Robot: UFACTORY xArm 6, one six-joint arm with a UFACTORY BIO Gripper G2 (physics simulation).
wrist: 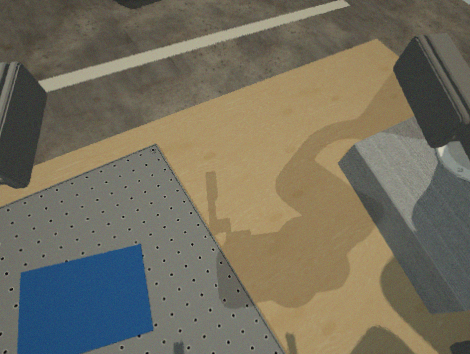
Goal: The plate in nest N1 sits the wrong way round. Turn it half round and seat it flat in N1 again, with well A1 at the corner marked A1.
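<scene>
My gripper [229, 162] is open with nothing between its wide-apart fingers, one at the left edge and one at the upper right. It hangs above the table and the grey perforated board [120, 215]. The plate, nest N1 and its corner marked A1 do not show in the wrist view.
A flat blue rectangle [85, 300] lies on the board at the lower left. A long grey block [387, 185] stands on the wooden table [240, 130] at the right, partly behind a finger. An arm-shaped shadow falls between board and block. A pale stripe [195, 45] crosses the floor beyond.
</scene>
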